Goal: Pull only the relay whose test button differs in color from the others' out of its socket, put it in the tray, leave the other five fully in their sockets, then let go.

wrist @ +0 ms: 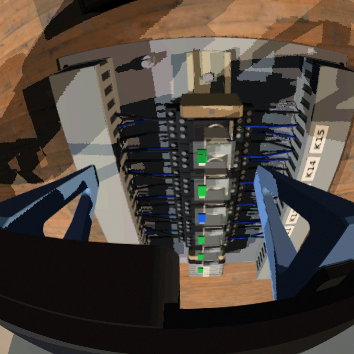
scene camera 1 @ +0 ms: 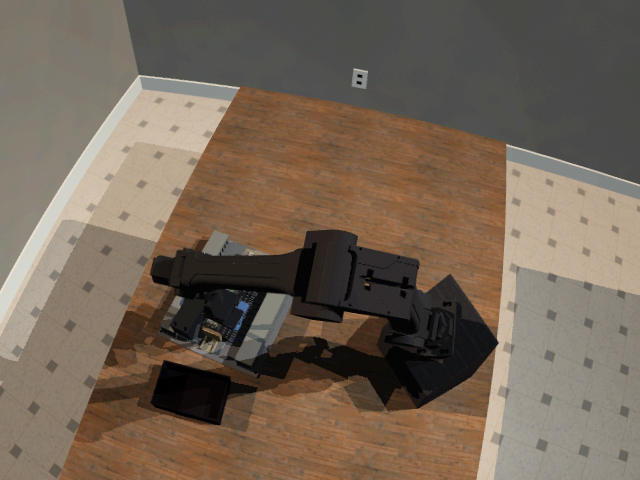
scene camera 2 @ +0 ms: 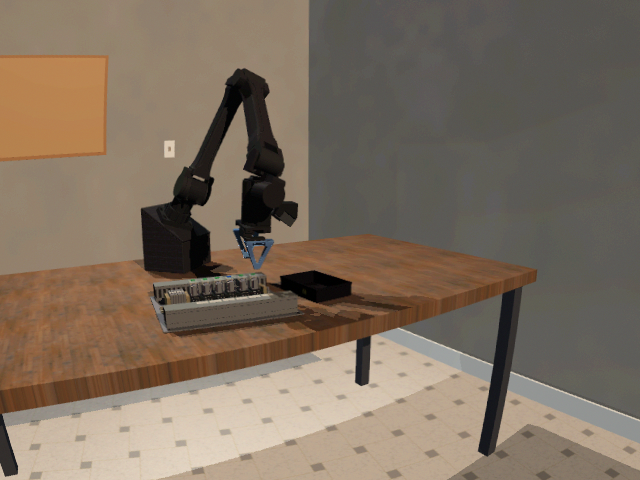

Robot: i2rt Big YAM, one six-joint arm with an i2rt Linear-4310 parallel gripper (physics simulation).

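Where they show: gripper, between the fingertips: (wrist: 175, 173) (scene camera 1: 220, 319) (scene camera 2: 251, 263); arm's base, origin of its link: (scene camera 1: 436, 328) (scene camera 2: 173, 220).
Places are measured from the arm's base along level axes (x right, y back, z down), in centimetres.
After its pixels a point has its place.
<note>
The relay with the blue test button (wrist: 215, 218) @(x 1.7, y -47.9, z 10.4 cm) (scene camera 2: 229, 284) @(x 0.3, y -48.9, z 10.1 cm) stands upright in the socket row, third from the tray end. The other five relays have green buttons; the nearest of them to the tray (wrist: 218, 155) @(x -6.3, y -48.7, z 8.8 cm) and its neighbour (wrist: 216, 190) @(x -1.3, y -48.3, z 11.0 cm) show in the wrist view. All six appear seated. My gripper (wrist: 175, 173) @(x -7.0, y -46.1, z 6.4 cm) (scene camera 2: 251, 262) @(x -7.0, y -46.1, z 6.4 cm) is open and empty, above the relay row, with one finger on each side of the row in the wrist view. The black tray (scene camera 1: 225, 400) @(x -22.9, y -40.7, z 14.2 cm) (scene camera 2: 333, 295) @(x -23.9, y -56.7, z 14.6 cm) stands beside the panel's end and looks empty. In scene camera 1 the arm hides most relays.
Grey wiring ducts (wrist: 82, 117) @(x -9.8, y -38.8, z 11.3 cm) (scene camera 1: 266, 315) @(x -0.8, y -37.4, z 11.3 cm) (scene camera 2: 232, 311) run along both sides of the row. A tan end block (wrist: 211, 107) @(x -8.6, y -48.6, z 11.5 cm) stands at its tray end. Blue and black wires (wrist: 267, 127) @(x -4.6, y -53.8, z 15.3 cm) link sockets and ducts. The arm base (scene camera 1: 447, 366) @(x -7.6, y 4.1, z 1.3 cm) (scene camera 2: 165, 245) @(x 5.0, y -6.3, z 6.9 cm) stands on the wooden table (scene camera 1: 361, 175) @(x 50.9, y -25.3, z 15.6 cm).
</note>
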